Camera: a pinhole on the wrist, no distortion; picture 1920 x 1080 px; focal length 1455.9 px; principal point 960.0 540.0 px. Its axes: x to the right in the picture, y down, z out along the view. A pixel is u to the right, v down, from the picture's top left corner.
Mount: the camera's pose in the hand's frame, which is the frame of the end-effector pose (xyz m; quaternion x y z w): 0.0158 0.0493 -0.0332 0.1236 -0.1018 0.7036 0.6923
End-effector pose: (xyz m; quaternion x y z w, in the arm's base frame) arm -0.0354 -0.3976 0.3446 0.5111 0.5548 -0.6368 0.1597
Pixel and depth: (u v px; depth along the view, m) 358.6 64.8 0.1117
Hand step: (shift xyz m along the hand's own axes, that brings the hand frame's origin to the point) 0.0564 -0.0289 0.0572
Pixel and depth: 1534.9 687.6 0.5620
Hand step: -0.0250 0.0820 0.5714
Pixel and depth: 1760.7 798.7 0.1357
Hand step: -0.0046 0.0770 0.1197
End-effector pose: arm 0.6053 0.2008 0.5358 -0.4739 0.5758 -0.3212 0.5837
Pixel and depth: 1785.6 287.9 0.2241
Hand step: 0.0606 0.1003 0.2183
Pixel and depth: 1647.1 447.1 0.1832
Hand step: 0.0326 0.0740 0.1675
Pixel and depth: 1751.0 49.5 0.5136
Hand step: 0.2026 0.1562 0.5371
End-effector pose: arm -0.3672 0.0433 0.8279 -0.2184 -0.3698 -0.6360 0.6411
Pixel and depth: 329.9 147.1 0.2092
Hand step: 0.0801 -0.1012 0.1352
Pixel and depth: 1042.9 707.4 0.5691
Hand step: -0.0312 -0.1002 0.5187
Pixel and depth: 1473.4 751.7 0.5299
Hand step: -0.0458 0.0584 0.5305
